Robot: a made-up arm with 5 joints.
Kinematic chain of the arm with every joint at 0, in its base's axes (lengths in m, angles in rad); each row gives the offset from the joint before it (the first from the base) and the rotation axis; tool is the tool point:
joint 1: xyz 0 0 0.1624 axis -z
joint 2: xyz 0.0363 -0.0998 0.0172 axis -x
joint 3: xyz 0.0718 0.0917 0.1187 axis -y
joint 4: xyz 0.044 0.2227 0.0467 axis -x
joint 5: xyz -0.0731 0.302 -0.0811 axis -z
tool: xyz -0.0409 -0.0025 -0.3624
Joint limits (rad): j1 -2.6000..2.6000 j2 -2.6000..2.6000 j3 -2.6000..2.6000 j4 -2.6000..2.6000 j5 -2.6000..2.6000
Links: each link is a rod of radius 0.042 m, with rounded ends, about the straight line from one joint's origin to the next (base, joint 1, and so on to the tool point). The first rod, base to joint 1, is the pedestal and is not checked.
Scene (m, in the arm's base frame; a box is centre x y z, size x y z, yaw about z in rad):
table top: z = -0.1
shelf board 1: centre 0.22 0.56 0.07 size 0.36 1 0.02 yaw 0.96
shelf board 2: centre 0.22 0.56 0.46 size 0.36 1 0.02 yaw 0.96
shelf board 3: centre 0.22 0.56 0.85 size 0.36 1 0.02 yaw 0.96
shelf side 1: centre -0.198 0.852 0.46 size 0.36 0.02 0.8 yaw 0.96
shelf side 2: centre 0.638 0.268 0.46 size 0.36 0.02 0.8 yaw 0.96
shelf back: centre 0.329 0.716 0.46 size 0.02 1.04 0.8 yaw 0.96
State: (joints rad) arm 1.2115 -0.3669 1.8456 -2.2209 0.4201
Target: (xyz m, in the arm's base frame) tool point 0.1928 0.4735 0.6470
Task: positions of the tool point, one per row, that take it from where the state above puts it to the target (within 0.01 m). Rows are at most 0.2 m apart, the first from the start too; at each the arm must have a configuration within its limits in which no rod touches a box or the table.
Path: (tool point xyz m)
1: 0.0363 0.5466 0.2406
2: -0.1296 0.5128 0.2272
3: -0.2729 0.4304 0.2167
4: -0.3797 0.3101 0.2089
5: -0.3595 0.3631 0.4002
6: -0.3151 0.3599 0.5871
7: -0.2679 0.3026 0.7516
8: -0.2345 0.2046 0.8811
9: -0.1351 0.3572 0.8122
10: 0.0159 0.4517 0.7307
11: 0.1928 0.4735 0.6470

